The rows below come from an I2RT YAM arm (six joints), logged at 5 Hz.
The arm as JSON. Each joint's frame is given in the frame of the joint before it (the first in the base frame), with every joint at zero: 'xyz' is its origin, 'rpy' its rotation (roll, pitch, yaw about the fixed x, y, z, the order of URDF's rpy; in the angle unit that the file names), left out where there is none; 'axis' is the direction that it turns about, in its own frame. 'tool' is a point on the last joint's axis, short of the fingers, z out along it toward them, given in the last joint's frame.
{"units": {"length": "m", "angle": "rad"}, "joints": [
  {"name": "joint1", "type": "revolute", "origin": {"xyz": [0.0, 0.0, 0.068]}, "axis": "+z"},
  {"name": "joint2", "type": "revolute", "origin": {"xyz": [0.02, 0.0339, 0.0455]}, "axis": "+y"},
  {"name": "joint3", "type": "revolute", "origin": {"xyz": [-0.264, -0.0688, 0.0]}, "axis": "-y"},
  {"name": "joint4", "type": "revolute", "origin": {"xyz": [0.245, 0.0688, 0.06]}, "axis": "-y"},
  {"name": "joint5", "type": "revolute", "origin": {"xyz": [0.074, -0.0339, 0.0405]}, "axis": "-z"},
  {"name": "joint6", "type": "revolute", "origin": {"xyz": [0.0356, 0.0, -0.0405]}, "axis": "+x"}
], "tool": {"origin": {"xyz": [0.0, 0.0, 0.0], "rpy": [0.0, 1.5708, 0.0]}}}
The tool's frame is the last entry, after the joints.
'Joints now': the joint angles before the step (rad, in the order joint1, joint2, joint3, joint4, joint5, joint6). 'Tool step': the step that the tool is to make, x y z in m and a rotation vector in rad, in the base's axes. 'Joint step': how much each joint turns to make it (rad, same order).
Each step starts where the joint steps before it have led.
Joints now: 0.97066, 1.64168, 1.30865, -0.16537, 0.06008, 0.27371
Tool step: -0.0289, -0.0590, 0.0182, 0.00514, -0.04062, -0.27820
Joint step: -0.00144, -0.24686, -0.16703, -0.07259, 0.25834, 0.10609
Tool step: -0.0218, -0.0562, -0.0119, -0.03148, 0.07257, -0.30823
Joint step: -0.02599, -0.18297, -0.13198, -0.20434, 0.21663, 0.20445
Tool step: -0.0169, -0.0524, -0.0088, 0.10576, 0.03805, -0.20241
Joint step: -0.07465, -0.19533, -0.13030, -0.10095, 0.04243, 0.18091
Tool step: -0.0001, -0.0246, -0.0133, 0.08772, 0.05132, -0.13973
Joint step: -0.08416, -0.06454, -0.06615, -0.03888, -0.02011, 0.13059
